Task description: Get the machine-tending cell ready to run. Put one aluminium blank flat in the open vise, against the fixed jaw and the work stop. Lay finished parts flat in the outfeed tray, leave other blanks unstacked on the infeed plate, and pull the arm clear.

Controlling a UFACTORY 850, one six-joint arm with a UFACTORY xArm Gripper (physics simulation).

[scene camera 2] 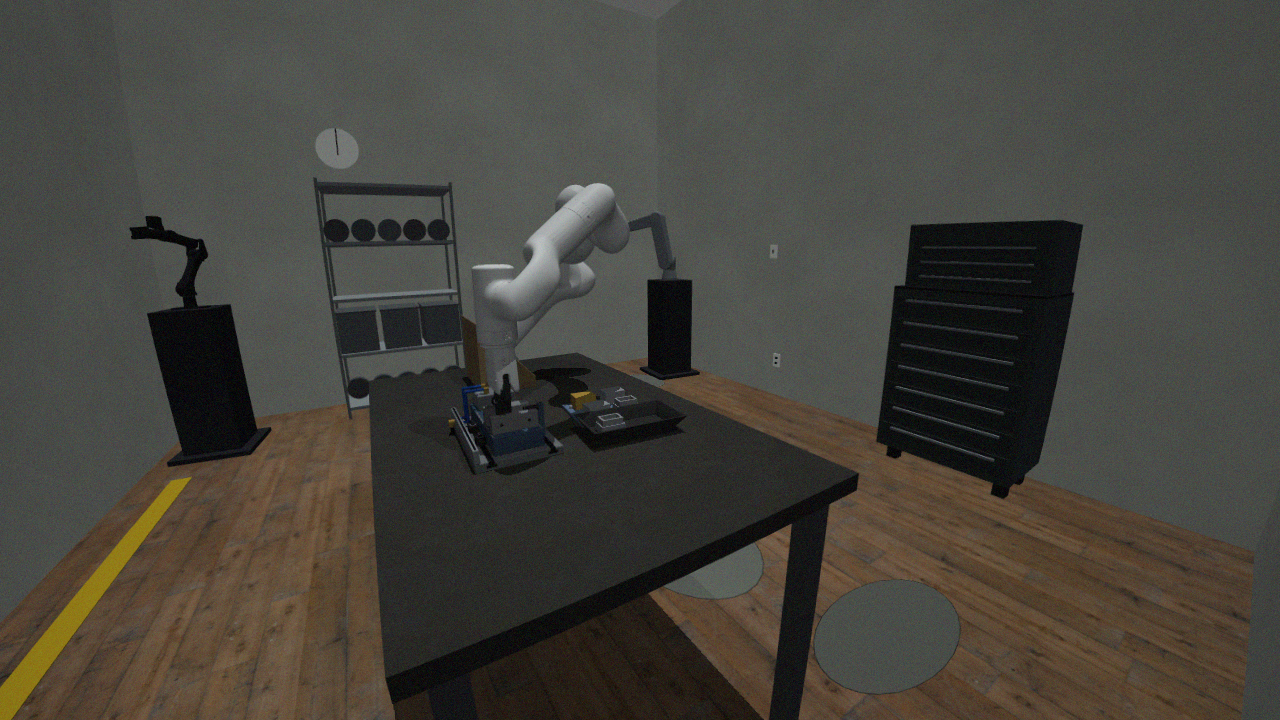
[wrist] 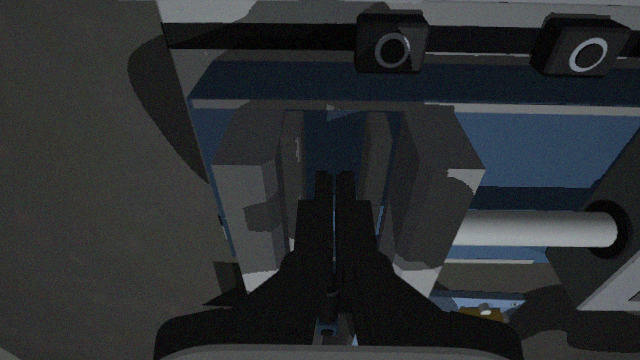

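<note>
My gripper (scene camera 2: 504, 408) (wrist: 333, 194) is shut and empty, pointing down between the two grey jaws of the vise (scene camera 2: 517, 438). In the wrist view the left jaw (wrist: 237, 210) and right jaw (wrist: 440, 200) stand apart, with blue vise bed (wrist: 332, 140) between them. The fingers cover part of this gap. A small blue clamp piece (wrist: 327, 329) shows below the fingers. A light part with a square outline (scene camera 2: 610, 419) lies in the black tray (scene camera 2: 640, 432). A similar square-outlined part (scene camera 2: 624, 399) shows behind it; its support is unclear. The infeed plate (wrist: 512, 302) is partly visible.
A yellow block (scene camera 2: 582, 399) (wrist: 480, 313) stands at the infeed plate, behind the tray. The vise's white screw rod (wrist: 535, 228) runs right from the right jaw. Two black clamps (wrist: 391, 47) (wrist: 582, 47) sit along the vise's far side. A brown panel (scene camera 2: 470, 351) stands near the arm base.
</note>
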